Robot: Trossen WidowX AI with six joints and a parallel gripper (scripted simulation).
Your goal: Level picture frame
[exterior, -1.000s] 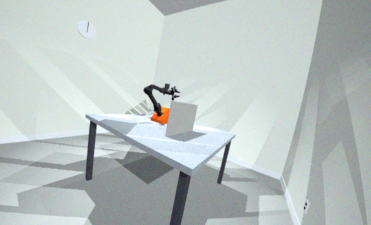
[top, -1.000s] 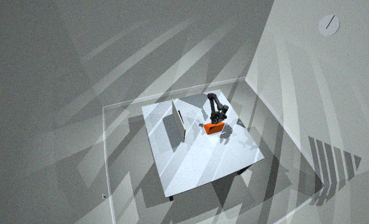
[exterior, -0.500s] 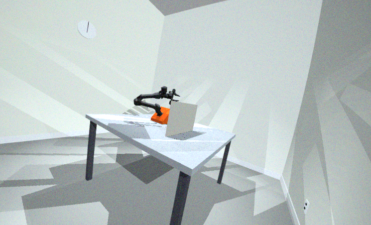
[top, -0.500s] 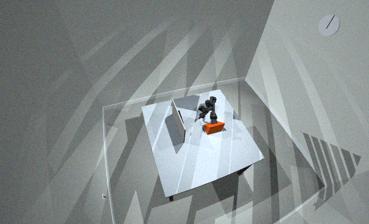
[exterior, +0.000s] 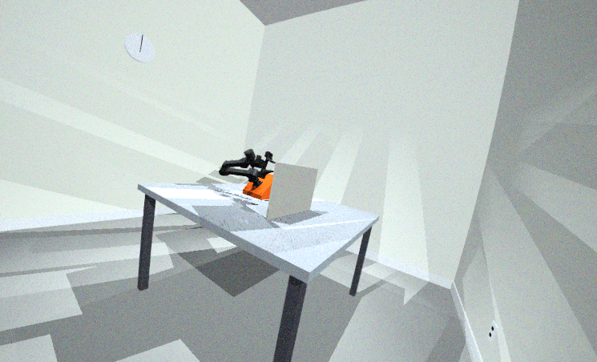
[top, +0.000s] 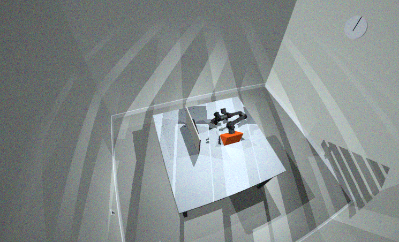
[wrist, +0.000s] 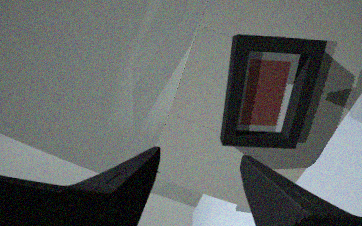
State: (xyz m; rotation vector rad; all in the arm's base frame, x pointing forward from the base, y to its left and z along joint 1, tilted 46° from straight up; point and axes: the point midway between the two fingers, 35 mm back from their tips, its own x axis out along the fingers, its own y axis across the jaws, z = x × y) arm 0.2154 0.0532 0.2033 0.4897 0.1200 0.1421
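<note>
My gripper tip is 190 mm short of the picture frame, 20 mm to the left of it and 100 mm above it. Also, from my gripper tip: wall panel: 190 mm ahead, 110 mm below.
</note>
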